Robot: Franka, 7 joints.
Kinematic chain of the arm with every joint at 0, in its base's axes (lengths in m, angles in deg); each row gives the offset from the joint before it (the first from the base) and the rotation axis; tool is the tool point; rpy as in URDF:
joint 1: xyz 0 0 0.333 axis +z
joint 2: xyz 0 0 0 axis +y
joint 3: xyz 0 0 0.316 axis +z
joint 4: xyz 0.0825 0 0 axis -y
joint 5: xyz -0.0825 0 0.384 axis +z
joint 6: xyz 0 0 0 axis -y
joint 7: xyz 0.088 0 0 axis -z
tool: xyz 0 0 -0.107 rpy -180 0 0
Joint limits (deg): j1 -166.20..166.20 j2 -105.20..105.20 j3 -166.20..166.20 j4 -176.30..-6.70 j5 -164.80..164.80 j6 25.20..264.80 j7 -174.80..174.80
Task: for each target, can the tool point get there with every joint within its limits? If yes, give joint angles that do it. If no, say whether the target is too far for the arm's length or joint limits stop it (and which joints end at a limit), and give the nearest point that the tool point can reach.
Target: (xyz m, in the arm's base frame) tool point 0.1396 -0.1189 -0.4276
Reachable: no: joint limits stop it (at a limit: joint 2) | nearest point 0.1490 -0.1269 -0.3535 | short by 0.075 m
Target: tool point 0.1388 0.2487 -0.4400
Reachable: no: joint limits stop it (at a limit: joint 2) | nearest point 0.1387 0.2485 -0.3608 | short by 0.079 m
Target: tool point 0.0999 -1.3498 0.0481
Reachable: no: too far | nearest point 0.0620 -0.8372 0.1563 | short by 0.525 m
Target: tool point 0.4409 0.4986 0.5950
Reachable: yes | joints -13.68 57.34 91.64 -85.47 -134.91 162.21 87.68
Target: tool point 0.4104 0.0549 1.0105
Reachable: yes | joints -138.29 -64.43 33.10 -67.79 72.27 166.88 -63.99
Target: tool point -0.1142 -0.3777 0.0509
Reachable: yes | joints -132.33 57.38 27.51 -144.52 20.60 242.37 80.45
